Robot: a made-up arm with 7 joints.
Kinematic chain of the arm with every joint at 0, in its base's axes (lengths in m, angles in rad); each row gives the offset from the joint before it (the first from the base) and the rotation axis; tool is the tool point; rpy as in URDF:
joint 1: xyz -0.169 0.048 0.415 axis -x
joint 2: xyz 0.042 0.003 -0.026 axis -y
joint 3: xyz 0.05 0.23 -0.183 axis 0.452 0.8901 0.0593
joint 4: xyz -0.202 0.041 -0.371 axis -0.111 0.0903 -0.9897
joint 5: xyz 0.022 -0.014 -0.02 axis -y
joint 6: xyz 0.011 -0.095 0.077 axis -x
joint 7: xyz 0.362 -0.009 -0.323 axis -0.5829 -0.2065 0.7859
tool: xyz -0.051 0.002 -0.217 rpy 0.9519 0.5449 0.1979
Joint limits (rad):
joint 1: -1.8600..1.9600
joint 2: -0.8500..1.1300
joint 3: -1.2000..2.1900
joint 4: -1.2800..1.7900
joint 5: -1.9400..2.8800
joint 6: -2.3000..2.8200
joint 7: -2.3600..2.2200
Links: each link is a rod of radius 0.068 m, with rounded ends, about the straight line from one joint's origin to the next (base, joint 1, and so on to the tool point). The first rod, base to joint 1, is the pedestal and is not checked.
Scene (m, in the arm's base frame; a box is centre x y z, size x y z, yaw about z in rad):
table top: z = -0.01
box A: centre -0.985 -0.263 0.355 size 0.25 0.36 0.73 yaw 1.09
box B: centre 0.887 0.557 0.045 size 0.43 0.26 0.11 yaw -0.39
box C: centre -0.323 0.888 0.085 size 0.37 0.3 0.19 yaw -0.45
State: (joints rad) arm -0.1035 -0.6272 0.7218 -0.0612 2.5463 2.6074 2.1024
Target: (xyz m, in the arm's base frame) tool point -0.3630 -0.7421 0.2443
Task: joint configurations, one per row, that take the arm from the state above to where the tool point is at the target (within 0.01 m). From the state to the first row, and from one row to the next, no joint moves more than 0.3 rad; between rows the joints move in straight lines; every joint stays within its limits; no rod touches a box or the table.
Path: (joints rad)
1: -0.3379 -0.5762 0.8637 0.1512 2.5729 2.6726 2.1483
2: -0.5722 -0.5251 1.0055 0.3636 2.5995 2.7378 2.1942
3: -0.8360 -0.6063 1.1173 0.2578 2.6123 2.6693 2.1582
4: -1.0997 -0.6876 1.2291 0.1521 2.6250 2.6008 2.1222
5: -1.3635 -0.7688 1.3408 0.0463 2.6378 2.5323 2.0861
6: -1.6272 -0.8500 1.4526 -0.0594 2.6506 2.4638 2.0501

